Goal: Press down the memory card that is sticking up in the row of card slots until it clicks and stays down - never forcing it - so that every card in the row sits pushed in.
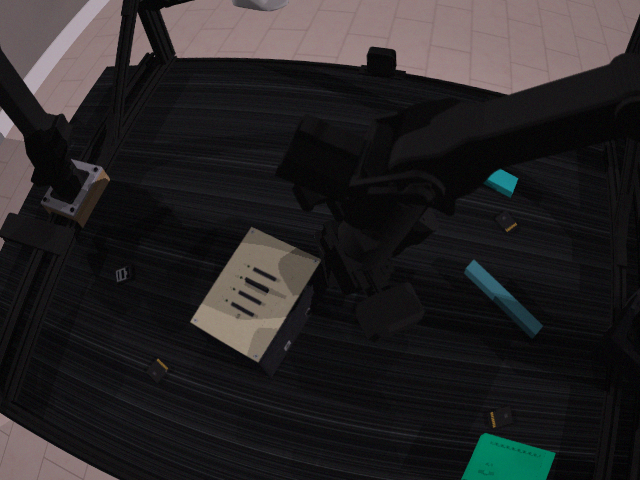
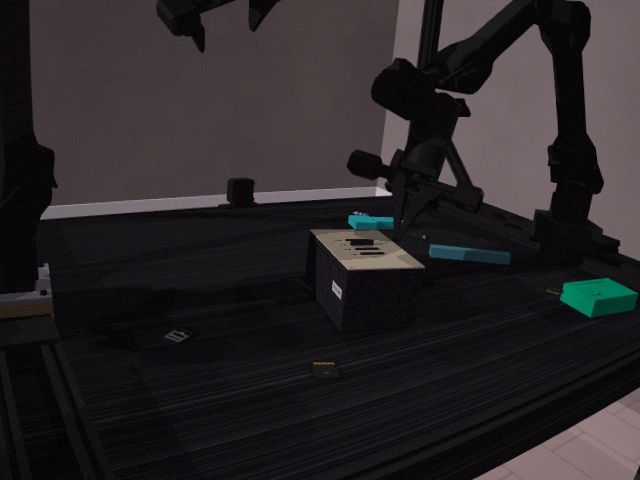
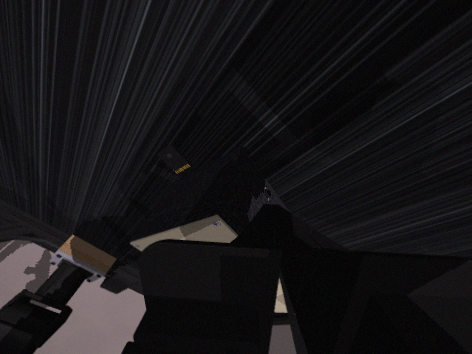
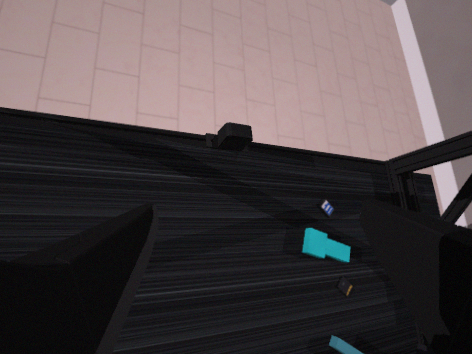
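Where they show: left gripper, between the fingertips: (image 1: 331,284) (image 2: 395,241) (image 3: 270,211); right gripper, between the fingertips: (image 2: 227,40) (image 4: 259,212); left arm's base, origin of its link: (image 2: 568,218); right arm's base, origin of its link: (image 1: 69,185) (image 2: 5,282) (image 3: 75,269).
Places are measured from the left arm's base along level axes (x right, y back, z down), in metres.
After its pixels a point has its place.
The card box (image 1: 223,319) @(z -0.011, x -0.363, y -0.410 m) (image 2: 366,295) (image 3: 199,230) @(z -0.011, x -0.246, y -0.406 m) has a beige top and black sides and stands mid-table. Its top carries a row of dark card slots. One card (image 1: 257,285) @(z -0.017, x -0.308, y -0.412 m) (image 2: 359,242) @(z -0.015, x -0.311, y -0.418 m) looks thicker than the others and stands a little proud. The other cards (image 1: 242,310) @(z -0.012, x -0.340, y -0.402 m) (image 2: 371,253) @(z -0.012, x -0.340, y -0.405 m) sit flush. My left gripper (image 1: 339,273) @(z 0.000, x -0.244, y -0.362 m) (image 2: 406,232) @(z 0.000, x -0.244, y -0.362 m) (image 3: 270,211) @(z 0.000, x -0.244, y -0.362 m) is shut and empty. It points down just off the box's far right corner, beside the slots and not over them. My right gripper (image 2: 225,26) @(z -0.244, x -0.108, y -0.629 m) (image 4: 259,212) @(z -0.244, x -0.108, y -0.629 m) is wide open and empty, high above the table's left side.
Two teal blocks (image 1: 502,182) @(z 0.053, x 0.053, y -0.321 m) (image 1: 503,305) @(z 0.056, x -0.095, y -0.201 m) (image 2: 370,222) @(z 0.053, x 0.025, y -0.368 m) (image 2: 470,254) @(z 0.057, x -0.095, y -0.208 m) lie right of the box. A green board (image 1: 506,459) @(z 0.041, x -0.244, y -0.054 m) lies at the front right. Loose cards (image 1: 157,369) @(z 0.066, x -0.482, y -0.453 m) (image 1: 506,221) @(z 0.066, x 0.012, y -0.280 m) (image 2: 325,369) @(z 0.066, x -0.483, y -0.453 m) (image 3: 175,161) @(z 0.066, x -0.239, y -0.461 m) are scattered about. A black mount (image 1: 381,59) @(z 0.023, x 0.094, y -0.608 m) (image 4: 234,135) @(z 0.013, x 0.089, y -0.621 m) sits on the far edge.
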